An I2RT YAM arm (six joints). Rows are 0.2 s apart.
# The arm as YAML. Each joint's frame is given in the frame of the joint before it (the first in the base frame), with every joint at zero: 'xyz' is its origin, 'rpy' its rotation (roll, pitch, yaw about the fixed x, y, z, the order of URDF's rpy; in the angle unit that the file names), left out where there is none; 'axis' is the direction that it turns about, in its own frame. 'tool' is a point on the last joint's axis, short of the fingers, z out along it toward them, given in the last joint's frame.
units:
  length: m
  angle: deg
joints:
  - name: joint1
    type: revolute
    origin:
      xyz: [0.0, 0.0, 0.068]
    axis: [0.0, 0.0, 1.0]
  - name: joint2
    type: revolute
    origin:
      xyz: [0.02, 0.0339, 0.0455]
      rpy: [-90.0, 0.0, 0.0]
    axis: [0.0, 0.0, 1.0]
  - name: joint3
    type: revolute
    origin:
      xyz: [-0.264, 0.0, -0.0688]
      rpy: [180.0, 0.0, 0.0]
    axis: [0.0, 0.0, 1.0]
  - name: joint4
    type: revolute
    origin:
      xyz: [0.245, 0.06, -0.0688]
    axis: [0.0, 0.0, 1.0]
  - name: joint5
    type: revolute
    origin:
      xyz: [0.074, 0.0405, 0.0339]
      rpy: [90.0, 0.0, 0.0]
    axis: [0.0, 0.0, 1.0]
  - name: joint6
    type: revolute
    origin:
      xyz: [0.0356, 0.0, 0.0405]
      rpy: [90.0, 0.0, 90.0]
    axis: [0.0, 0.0, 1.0]
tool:
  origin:
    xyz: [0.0, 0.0, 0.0]
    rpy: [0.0, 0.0, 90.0]
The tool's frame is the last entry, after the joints.
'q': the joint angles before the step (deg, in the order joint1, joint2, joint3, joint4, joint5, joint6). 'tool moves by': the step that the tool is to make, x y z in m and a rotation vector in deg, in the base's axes. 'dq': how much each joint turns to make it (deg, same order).
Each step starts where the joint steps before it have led.
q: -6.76 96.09 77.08 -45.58 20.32 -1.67
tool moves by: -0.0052 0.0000 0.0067 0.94 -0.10 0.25
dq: -0.21 -1.24 0.21 -1.46 -1.05 -0.01
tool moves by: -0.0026 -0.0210 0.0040 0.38 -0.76 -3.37
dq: -3.61 -0.01 0.79 -0.11 -0.55 0.00
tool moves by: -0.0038 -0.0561 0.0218 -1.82 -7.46 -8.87
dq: -9.12 -0.02 3.30 4.38 -0.28 -0.11
